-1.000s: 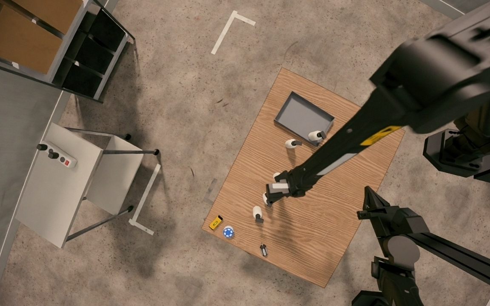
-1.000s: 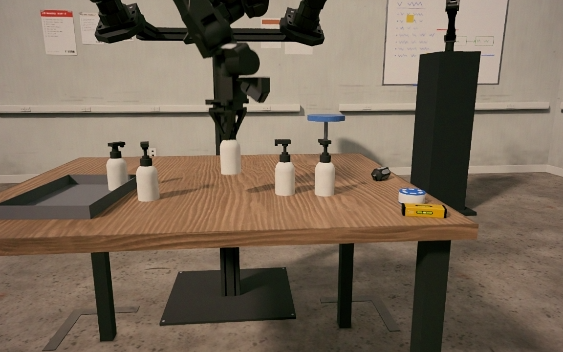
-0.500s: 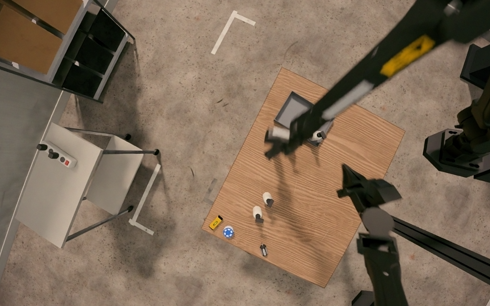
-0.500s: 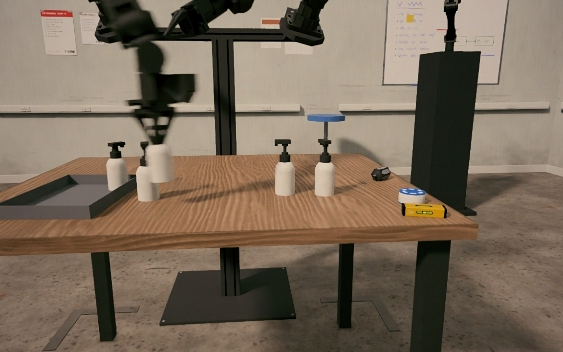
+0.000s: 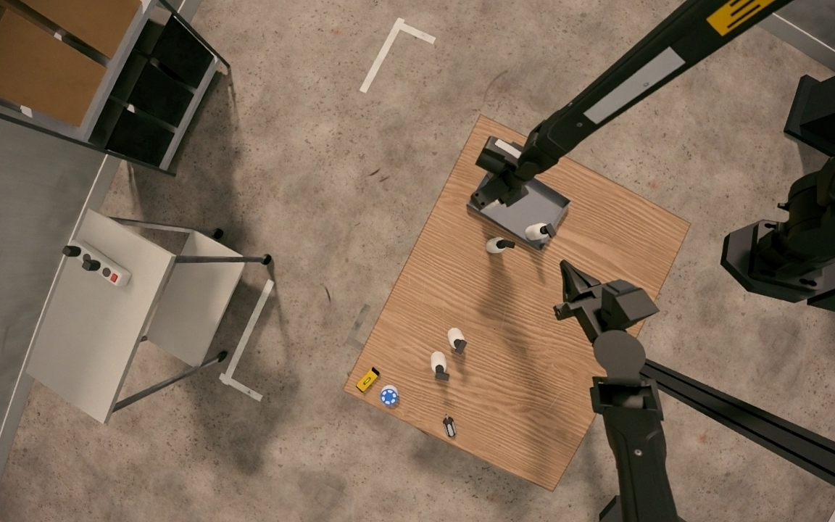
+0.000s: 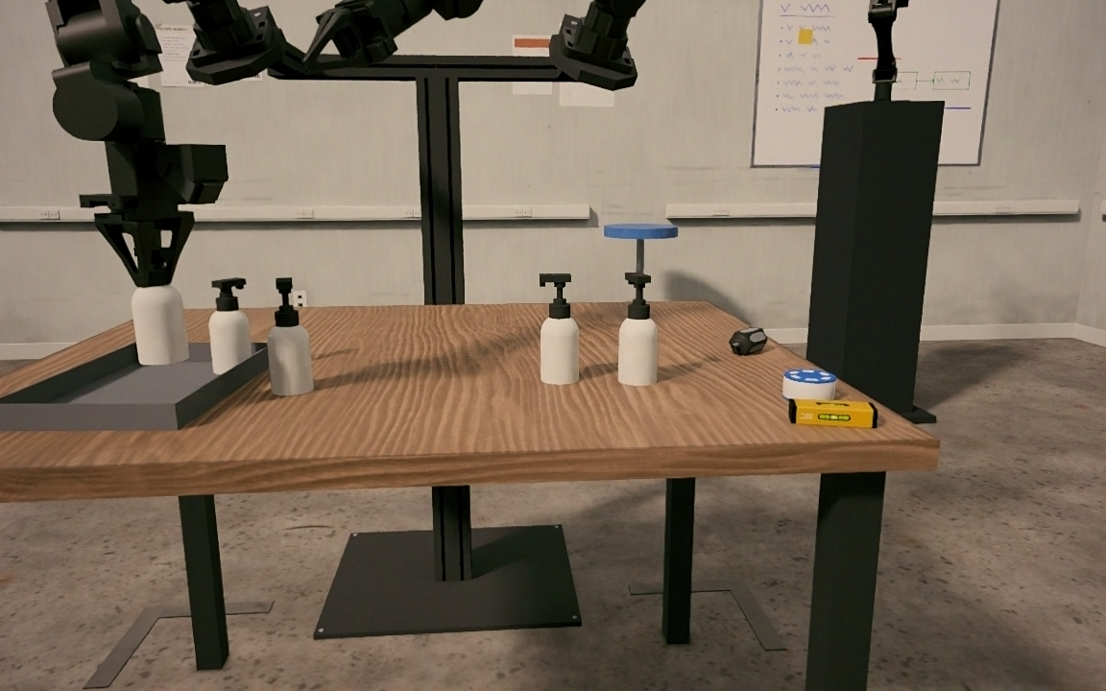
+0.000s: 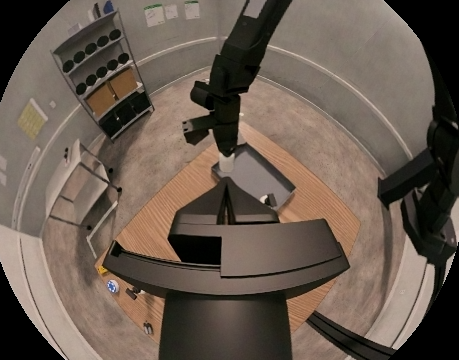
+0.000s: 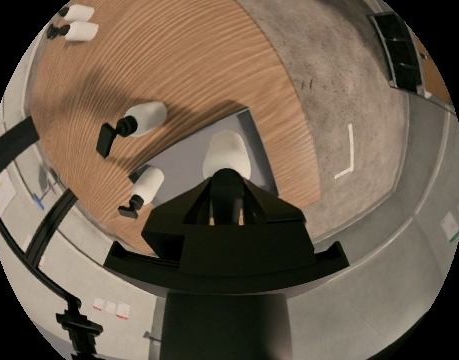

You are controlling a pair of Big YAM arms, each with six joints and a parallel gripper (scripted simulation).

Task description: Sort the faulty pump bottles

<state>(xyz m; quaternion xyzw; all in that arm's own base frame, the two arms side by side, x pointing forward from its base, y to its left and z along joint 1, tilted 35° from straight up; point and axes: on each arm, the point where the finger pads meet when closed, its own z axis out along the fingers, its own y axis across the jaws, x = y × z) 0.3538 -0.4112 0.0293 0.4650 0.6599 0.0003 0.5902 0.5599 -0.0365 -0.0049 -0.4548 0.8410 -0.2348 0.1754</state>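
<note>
My right hand is 15 cm above the grey tray, 10 cm past it and 5 cm to the left of it. The rest, counted from my right hand: black object: 76 cm to the left, 19 cm behind, 14 cm below.
</note>
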